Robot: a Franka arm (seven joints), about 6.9 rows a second.
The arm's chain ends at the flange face. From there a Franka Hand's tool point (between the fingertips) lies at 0.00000 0.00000 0.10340 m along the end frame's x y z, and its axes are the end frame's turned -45 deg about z.
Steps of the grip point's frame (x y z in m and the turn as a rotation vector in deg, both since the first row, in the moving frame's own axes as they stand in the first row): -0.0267 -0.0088 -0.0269 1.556 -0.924 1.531; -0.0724 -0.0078 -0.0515 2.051 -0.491 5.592; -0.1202 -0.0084 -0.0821 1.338 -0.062 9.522
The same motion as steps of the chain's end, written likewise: -0.0219 0.0135 -0.0268 0.447 -1.754 1.531; -0.0536 0.0478 -0.0514 1.103 -1.797 5.592; -0.0893 0.0808 -0.0821 0.902 -0.990 9.522
